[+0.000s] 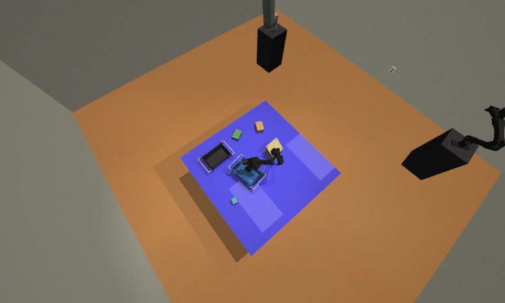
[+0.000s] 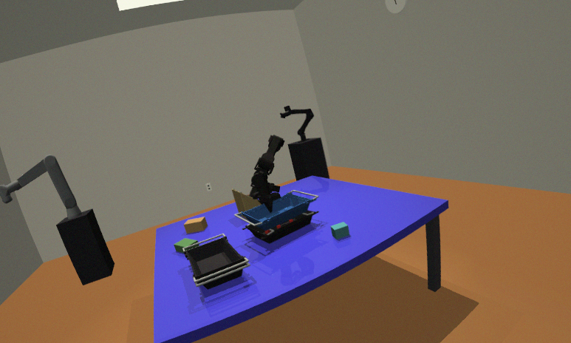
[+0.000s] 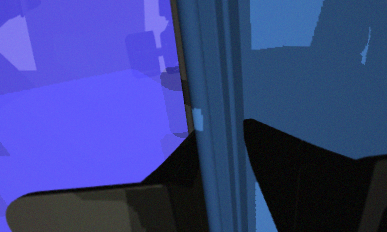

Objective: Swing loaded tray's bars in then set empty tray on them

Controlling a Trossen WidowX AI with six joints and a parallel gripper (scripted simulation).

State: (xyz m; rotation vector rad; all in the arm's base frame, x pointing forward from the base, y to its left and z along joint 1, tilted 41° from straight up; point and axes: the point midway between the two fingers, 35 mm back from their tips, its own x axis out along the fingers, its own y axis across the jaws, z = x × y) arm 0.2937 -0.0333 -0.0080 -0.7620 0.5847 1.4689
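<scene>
Right now the blue tray is 80 mm ahead of my gripper tip, 30 mm above it and 10 mm to the left of it. Also, from my gripper tip: teal block (370 mm ahead, 130 mm to the left, 60 mm below); then orange block (430 mm behind, 330 mm to the right, 60 mm below); then green block (440 mm to the right, 160 mm behind, 70 mm below).
</scene>
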